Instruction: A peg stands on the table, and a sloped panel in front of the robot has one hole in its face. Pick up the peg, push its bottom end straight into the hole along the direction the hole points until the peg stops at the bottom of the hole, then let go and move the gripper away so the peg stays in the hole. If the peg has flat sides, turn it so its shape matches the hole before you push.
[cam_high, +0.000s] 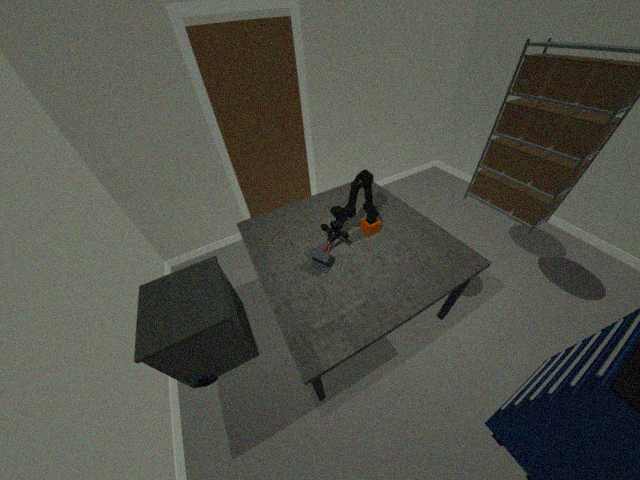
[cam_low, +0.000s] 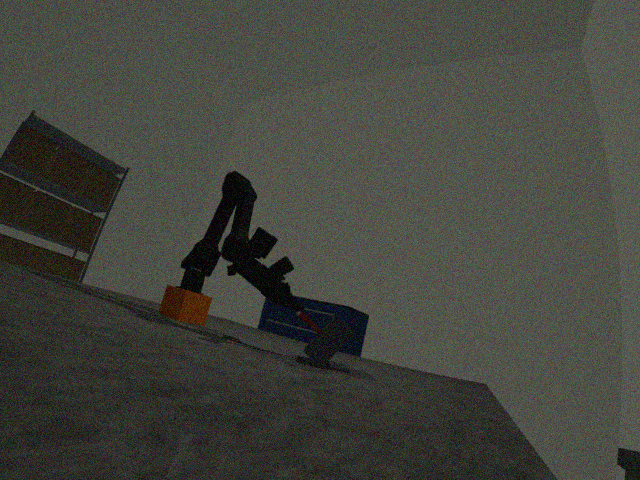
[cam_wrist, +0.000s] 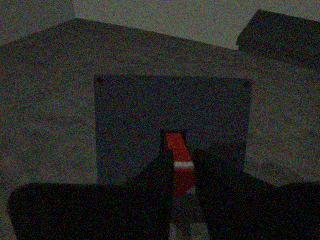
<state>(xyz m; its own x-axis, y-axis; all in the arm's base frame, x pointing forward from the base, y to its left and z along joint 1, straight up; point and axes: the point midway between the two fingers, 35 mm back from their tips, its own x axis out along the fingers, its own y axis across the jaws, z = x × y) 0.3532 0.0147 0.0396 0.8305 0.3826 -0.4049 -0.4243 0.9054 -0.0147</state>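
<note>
Right now my gripper tip is 70 mm short of the sloped panel, 30 mm to the right of it and 60 mm above it. Round my gripper tip: red peg: 10 mm ahead, 20 mm below.
</note>
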